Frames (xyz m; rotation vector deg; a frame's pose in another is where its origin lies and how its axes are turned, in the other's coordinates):
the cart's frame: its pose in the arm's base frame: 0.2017 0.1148 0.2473 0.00 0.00 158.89
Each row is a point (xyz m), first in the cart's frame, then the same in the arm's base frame.
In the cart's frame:
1: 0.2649 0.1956 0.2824
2: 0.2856 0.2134 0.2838
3: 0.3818 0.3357 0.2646
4: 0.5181 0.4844 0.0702
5: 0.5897 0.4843 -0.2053
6: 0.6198 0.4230 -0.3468
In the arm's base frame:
1: -0.1159 0.0277 0.5297
2: -0.1416 0.0186 0.5311
3: -0.2754 -0.0609 0.5119
4: -0.4561 -0.1505 0.3175
5: -0.5229 -0.1246 0.0420
6: -0.5289 -0.0566 -0.0995

